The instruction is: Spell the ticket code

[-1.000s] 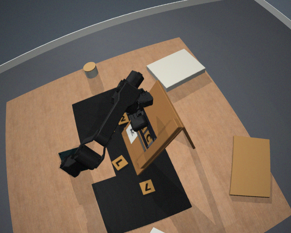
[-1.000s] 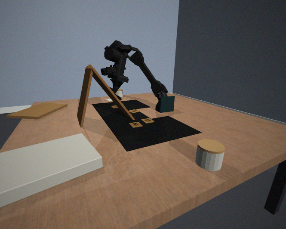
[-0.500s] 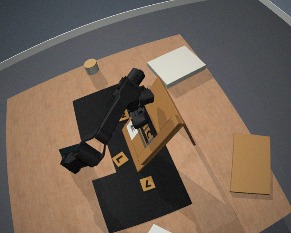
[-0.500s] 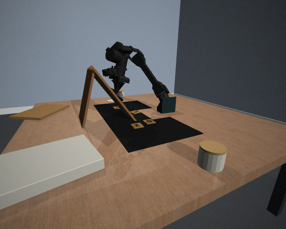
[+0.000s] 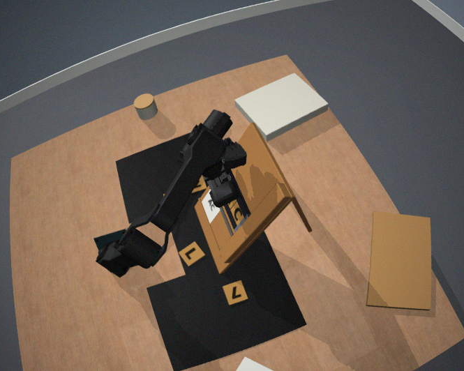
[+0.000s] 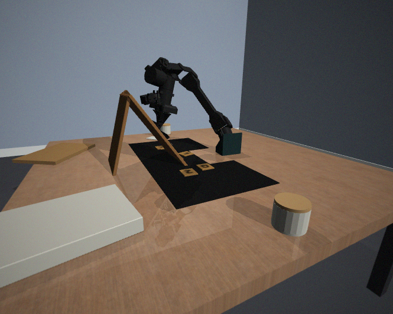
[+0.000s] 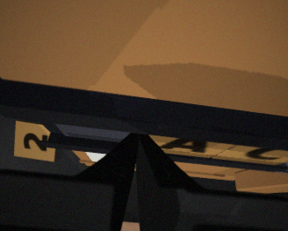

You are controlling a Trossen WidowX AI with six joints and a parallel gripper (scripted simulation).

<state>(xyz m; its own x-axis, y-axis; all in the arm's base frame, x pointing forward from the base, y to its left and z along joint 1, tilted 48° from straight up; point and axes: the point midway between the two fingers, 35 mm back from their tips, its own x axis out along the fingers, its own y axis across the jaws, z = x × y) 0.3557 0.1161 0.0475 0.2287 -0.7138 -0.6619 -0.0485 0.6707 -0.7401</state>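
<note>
Now: gripper tip 8 cm above the white ticket, 5 cm past it and 1 cm to the right of it. Also, from my gripper tip: flat tan panel 42 cm ahead, 34 cm to the right, 15 cm below; then black mat 16 cm below, 16 cm behind, 3 cm to the right; then tile 15 cm below, 14 cm to the left, 8 cm behind.
</note>
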